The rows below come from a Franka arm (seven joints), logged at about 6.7 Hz.
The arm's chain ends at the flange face. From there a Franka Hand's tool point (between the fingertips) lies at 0.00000 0.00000 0.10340 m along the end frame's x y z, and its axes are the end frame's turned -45 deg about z.
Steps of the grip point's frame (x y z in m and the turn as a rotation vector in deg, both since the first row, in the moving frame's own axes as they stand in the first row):
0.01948, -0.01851, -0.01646, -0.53, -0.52, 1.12
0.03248, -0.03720, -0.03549, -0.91, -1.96, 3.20
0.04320, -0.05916, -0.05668, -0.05, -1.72, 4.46
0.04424, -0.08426, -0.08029, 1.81, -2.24, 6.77
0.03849, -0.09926, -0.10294, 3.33, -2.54, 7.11
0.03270, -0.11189, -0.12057, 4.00, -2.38, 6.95
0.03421, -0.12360, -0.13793, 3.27, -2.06, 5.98
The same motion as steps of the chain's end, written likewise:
0.00069, -0.02820, -0.01645, -0.74, 0.01, 1.12
-0.00190, -0.05289, -0.03542, -2.03, -0.74, 3.20
-0.00907, -0.07455, -0.05663, -1.25, -1.18, 4.46
-0.02311, -0.09111, -0.08016, -0.30, -2.86, 6.77
-0.03557, -0.09594, -0.10266, 0.56, -4.15, 7.11
-0.04801, -0.09969, -0.12023, 1.15, -4.51, 6.95
-0.05650, -0.10969, -0.13770, 0.86, -3.77, 5.98

